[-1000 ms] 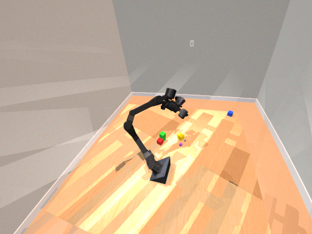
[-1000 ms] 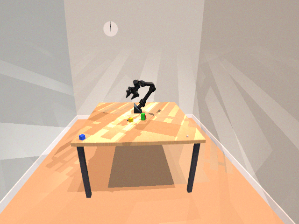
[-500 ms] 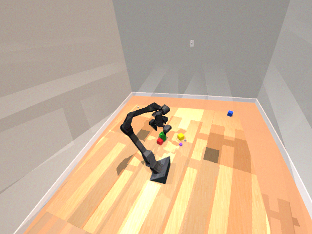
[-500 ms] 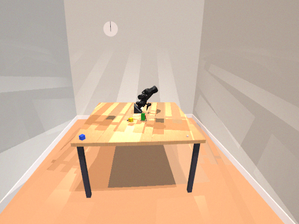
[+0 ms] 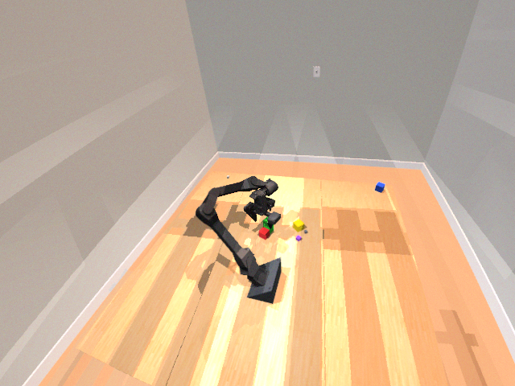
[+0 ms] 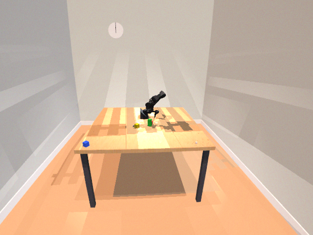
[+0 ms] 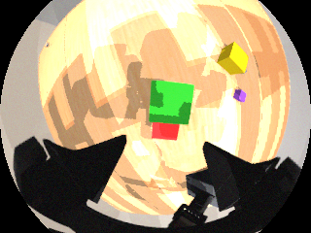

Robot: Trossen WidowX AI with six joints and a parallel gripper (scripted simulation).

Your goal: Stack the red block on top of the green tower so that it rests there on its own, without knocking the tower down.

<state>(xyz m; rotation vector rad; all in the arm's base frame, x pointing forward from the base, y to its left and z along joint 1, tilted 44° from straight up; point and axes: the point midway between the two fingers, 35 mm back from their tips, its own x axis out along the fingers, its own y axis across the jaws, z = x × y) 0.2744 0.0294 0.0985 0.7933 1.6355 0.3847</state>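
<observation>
My gripper tip is 6 cm above the red block. Also, from my gripper tip: blue block: 59 cm to the right, 55 cm ahead, 6 cm below; small purple piece: 18 cm to the right, 7 cm below, 2 cm ahead; yellow block: 16 cm to the right, 10 cm ahead, 6 cm below.
</observation>
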